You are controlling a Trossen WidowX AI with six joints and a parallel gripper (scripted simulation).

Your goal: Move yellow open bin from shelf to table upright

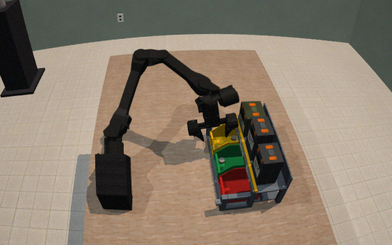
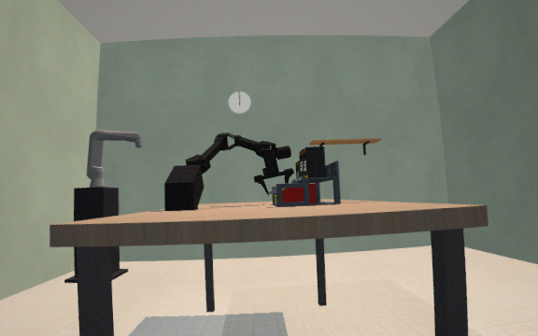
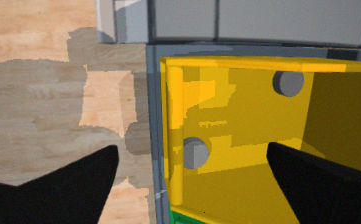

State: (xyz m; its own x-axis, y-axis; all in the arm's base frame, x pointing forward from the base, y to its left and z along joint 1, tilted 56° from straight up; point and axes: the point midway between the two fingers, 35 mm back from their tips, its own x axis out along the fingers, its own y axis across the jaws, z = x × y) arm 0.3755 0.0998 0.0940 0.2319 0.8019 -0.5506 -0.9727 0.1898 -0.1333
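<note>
The yellow bin is 6 cm ahead of my hand and 4 cm below it. Also, from my hand: red bin 7 cm ahead, 22 cm to the right, 4 cm below; yellow rail 10 cm ahead, 11 cm to the right, 2 cm above; green bin 6 cm ahead, 11 cm to the right, 4 cm below.
</note>
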